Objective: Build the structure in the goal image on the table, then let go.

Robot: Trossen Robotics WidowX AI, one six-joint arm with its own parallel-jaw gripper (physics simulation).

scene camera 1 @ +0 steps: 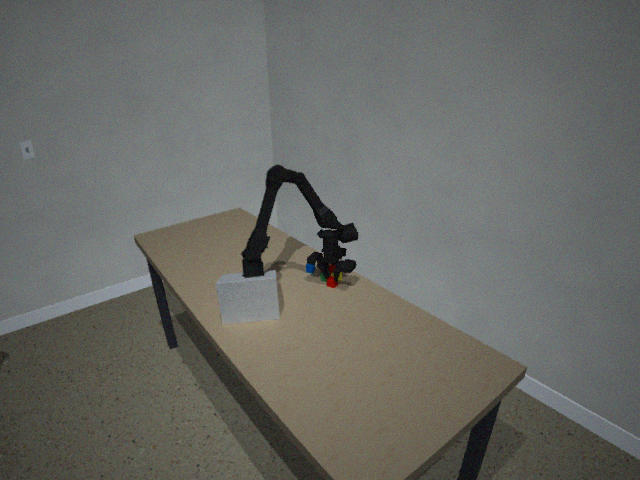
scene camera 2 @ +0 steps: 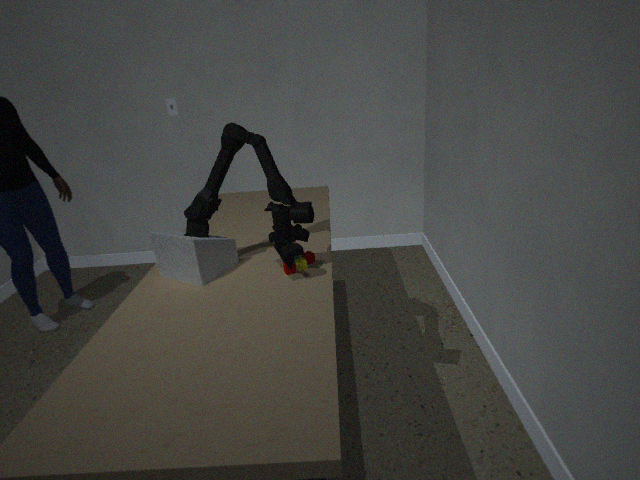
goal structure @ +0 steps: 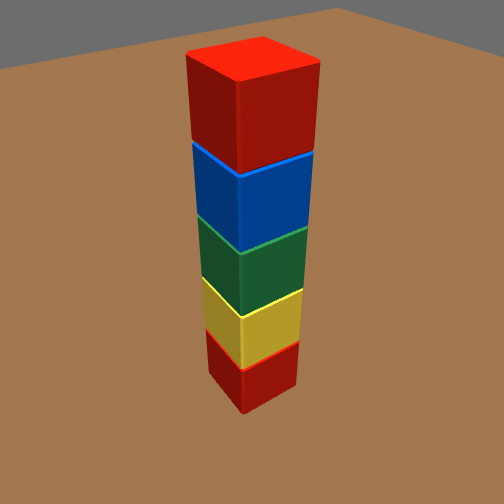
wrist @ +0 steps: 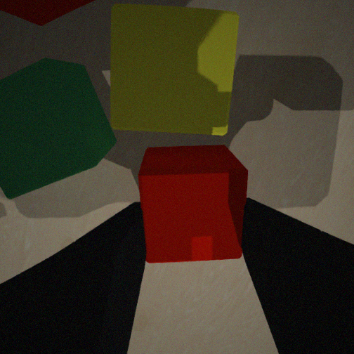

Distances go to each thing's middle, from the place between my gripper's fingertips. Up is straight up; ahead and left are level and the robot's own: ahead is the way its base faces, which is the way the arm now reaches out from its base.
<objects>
Now: the yellow cube (wrist: 172,73) 4 cm ahead of my hand, 3 cm to the left of it and 1 cm below it. The rest, counted from my hand: green cube (wrist: 61,129) (6 cm to the left, 1 cm below).
</objects>
